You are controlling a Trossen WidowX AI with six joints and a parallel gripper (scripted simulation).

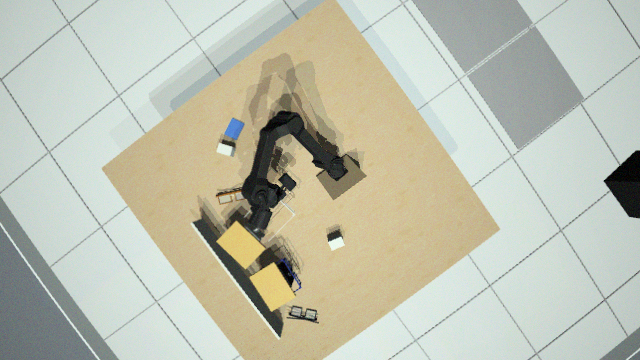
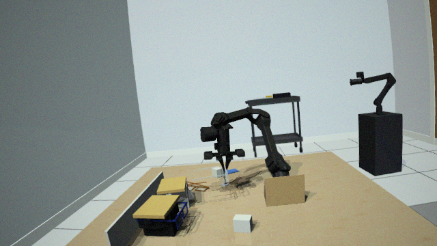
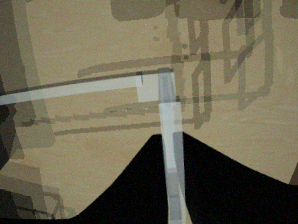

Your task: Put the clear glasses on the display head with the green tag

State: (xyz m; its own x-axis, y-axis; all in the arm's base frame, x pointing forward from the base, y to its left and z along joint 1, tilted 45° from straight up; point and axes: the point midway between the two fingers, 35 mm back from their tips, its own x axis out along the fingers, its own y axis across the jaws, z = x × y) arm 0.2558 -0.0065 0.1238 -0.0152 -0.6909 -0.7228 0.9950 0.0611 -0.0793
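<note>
The display head is 220 mm ahead of my gripper tip, 60 mm to the left of it and 60 mm below it. From my gripper tip the other things lie so: grey board: 360 mm ahead, 160 mm to the left, 70 mm below; then grey post: 140 mm to the right, 100 mm below, 10 mm ahead; then blue tag: 350 mm to the right, 120 mm below, 30 mm behind.
</note>
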